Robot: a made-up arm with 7 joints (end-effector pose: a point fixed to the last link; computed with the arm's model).
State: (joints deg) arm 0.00 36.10 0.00 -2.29 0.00 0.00 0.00
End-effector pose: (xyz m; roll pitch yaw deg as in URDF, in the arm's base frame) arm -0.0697 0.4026 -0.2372 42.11 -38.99 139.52
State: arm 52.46 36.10 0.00 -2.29 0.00 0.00 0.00
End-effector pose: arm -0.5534 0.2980 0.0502 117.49 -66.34 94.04
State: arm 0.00 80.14 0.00 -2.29 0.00 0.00 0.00
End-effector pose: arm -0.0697 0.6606 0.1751 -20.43 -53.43 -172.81
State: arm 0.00 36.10 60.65 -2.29 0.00 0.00 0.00
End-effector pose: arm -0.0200 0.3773 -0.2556 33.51 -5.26 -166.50
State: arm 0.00 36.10 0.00 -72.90 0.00 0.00 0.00
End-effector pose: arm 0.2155 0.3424 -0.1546 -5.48 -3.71 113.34
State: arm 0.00 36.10 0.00 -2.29 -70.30 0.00 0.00
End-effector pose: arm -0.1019 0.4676 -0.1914 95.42 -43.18 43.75
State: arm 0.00 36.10 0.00 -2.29 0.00 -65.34 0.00
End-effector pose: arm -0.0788 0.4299 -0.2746 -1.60 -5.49 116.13
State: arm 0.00 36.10 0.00 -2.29 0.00 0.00 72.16
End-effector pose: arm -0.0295 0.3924 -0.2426 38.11 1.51 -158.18
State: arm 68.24 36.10 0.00 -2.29 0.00 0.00 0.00
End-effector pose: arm -0.6245 0.2423 0.2033 152.67 -63.84 67.37
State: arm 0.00 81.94 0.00 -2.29 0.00 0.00 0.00
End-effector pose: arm -0.0697 0.6638 0.1952 -23.41 -53.16 -170.42
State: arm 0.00 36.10 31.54 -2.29 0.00 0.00 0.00
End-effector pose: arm -0.0481 0.3840 -0.2508 32.99 -22.29 169.93
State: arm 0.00 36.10 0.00 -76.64 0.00 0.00 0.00
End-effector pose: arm 0.2249 0.3339 -0.1430 -8.28 -2.56 111.29
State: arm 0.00 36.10 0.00 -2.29 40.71 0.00 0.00
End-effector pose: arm -0.0192 0.3924 -0.2421 33.90 -16.41 176.76
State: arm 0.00 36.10 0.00 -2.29 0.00 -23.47 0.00
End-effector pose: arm -0.0792 0.4115 -0.2494 26.81 -25.14 133.78
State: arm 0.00 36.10 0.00 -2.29 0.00 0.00 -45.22
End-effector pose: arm -0.0770 0.4240 -0.2219 76.07 -49.51 78.19
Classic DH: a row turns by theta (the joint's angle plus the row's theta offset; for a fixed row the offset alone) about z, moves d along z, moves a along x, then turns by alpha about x. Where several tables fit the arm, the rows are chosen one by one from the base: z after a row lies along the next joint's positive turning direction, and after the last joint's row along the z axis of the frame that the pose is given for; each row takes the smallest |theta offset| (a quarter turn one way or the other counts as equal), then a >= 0, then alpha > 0; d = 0 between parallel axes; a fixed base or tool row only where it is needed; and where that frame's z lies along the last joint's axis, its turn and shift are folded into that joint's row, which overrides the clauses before.
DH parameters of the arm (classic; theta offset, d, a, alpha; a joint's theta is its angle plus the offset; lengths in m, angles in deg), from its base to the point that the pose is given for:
base (fixed): 0 0.3014 -0.0012 -70
joint 1: 90 0.016 0.0202 90
joint 2: 70 -0.0169 0.025 -90
joint 3: -90 -0.396 0.0188 -90
joint 4: 0 0.0358 -0.0401 90
joint 5: 0 -0.281 -0.01 -90
joint 6: 0 -0.0407 -0.0024 90
joint 7: -57.75 0.0431 0.0036 -71.81
tool (fixed): -165.71 -0.0372 0 0

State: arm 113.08 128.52 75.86 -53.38 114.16 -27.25 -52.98
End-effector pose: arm 0.3485 0.4932 0.2696 -29.07 -26.73 132.69
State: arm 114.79 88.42 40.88 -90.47 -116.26 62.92 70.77
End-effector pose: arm -0.0478 0.6071 0.3415 156.83 -71.66 -87.29
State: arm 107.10 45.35 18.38 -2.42 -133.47 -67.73 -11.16
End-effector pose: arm -0.5522 0.3228 0.6724 176.16 50.14 144.42
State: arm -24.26 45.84 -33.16 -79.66 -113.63 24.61 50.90
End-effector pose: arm 0.4253 0.3303 -0.0022 -85.45 -59.37 140.34
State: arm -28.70 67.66 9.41 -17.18 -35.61 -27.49 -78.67
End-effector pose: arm 0.1871 0.6629 0.1430 174.33 -54.64 -79.29
